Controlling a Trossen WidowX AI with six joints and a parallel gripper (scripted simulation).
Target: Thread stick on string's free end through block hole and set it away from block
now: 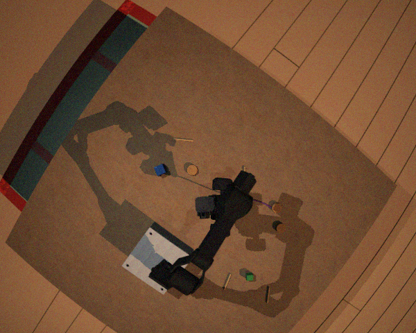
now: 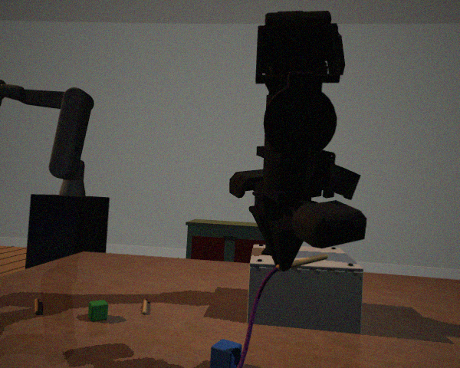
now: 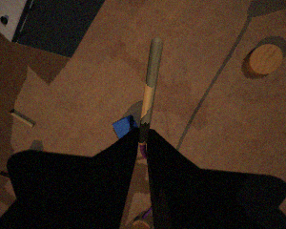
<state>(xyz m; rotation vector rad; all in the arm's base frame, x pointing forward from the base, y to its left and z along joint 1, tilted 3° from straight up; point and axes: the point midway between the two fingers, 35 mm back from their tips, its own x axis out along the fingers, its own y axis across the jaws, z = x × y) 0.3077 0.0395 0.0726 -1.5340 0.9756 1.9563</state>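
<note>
Right now my gripper tip is 1 cm past the thin wooden stick and 1 cm to the right of it. Also, from my gripper tip: green cube: 11 cm behind, 32 cm to the right, 13 cm below; then round wooden button: 16 cm ahead, 19 cm to the right, 13 cm below.
</note>
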